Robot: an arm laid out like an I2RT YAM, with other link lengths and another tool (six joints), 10 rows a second.
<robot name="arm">
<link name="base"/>
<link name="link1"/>
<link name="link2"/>
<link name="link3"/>
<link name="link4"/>
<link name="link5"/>
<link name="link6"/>
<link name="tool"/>
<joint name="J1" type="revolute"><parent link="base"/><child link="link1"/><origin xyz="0 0 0.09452"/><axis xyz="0 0 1"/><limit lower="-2.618" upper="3.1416"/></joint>
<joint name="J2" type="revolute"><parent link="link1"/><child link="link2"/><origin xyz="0.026 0.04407 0.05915"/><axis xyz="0 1 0"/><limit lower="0" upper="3.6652"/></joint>
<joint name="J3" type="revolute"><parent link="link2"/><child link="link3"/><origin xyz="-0.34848 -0.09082 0"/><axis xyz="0 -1 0"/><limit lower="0" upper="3.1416"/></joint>
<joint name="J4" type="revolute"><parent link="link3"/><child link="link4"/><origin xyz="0.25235 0.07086 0.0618"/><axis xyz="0 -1 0"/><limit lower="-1.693" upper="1.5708"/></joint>
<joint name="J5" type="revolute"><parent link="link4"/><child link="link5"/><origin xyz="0.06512 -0.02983 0.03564"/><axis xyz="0 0 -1"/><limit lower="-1.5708" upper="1.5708"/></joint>
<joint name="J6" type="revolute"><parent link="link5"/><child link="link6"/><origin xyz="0.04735 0 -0.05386"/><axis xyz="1 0 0"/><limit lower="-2.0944" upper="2.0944"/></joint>
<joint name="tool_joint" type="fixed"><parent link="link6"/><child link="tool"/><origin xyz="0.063 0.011 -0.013" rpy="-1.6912 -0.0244 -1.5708"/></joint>
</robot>
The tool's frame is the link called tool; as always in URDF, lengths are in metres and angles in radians.
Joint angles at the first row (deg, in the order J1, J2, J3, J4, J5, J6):
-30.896, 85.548, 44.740, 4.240, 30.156, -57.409
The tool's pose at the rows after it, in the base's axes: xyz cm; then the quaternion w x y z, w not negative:
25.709 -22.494 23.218 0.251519 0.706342 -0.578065 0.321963
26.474 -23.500 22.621 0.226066 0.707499 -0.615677 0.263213
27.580 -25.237 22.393 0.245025 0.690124 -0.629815 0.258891
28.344 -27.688 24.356 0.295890 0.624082 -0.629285 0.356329
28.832 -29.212 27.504 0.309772 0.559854 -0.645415 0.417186
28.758 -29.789 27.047 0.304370 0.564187 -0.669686 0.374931
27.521 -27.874 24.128 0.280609 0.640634 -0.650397 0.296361
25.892 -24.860 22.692 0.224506 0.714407 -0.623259 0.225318
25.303 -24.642 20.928 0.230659 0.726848 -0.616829 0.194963
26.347 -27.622 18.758 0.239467 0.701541 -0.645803 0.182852
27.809 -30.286 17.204 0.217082 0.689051 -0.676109 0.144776
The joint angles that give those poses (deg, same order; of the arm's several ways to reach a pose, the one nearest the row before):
-31.169, 90.097, 47.036, -4.588, 26.859, -54.840
-32.960, 94.723, 53.688, -14.507, 24.006, -49.601
-33.655, 98.437, 57.202, -14.812, 26.564, -48.366
-34.095, 97.551, 54.875, 0.328, 34.173, -51.284
-34.621, 96.245, 56.690, 5.968, 38.382, -50.383
-35.608, 98.291, 61.058, -3.025, 37.796, -46.234
-35.771, 98.708, 59.289, -11.148, 31.449, -48.118
-35.772, 96.687, 57.366, -20.082, 22.249, -50.637
-35.967, 98.499, 55.860, -20.249, 22.386, -51.545
-38.502, 105.197, 59.225, -18.023, 23.454, -49.472
-40.935, 112.264, 67.128, -23.386, 20.784, -46.428

